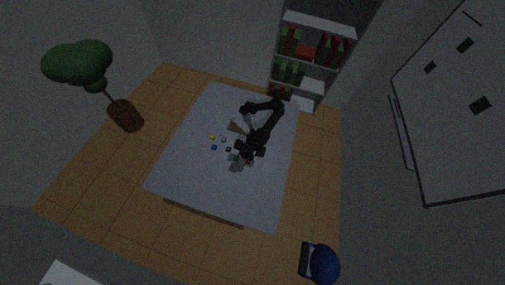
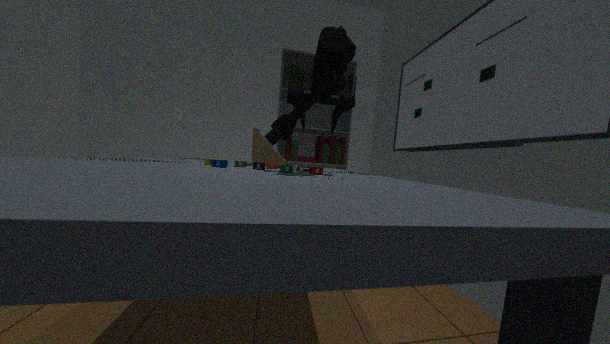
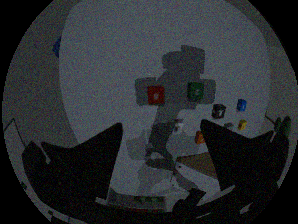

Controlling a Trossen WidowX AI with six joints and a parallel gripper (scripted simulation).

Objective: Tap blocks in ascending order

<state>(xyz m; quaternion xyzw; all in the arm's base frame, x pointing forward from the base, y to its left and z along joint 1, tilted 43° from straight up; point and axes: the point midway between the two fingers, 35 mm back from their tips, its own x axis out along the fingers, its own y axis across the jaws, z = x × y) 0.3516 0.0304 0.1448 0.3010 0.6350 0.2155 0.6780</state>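
Right now the grey block is 210 mm to the right of my gripper tip, 130 mm behind it and 120 mm below it. From my gripper tip the other things lie so: white block 120 mm below, 80 mm behind, 30 mm to the right; red block 120 mm below; green block 120 mm below, 80 mm to the right.
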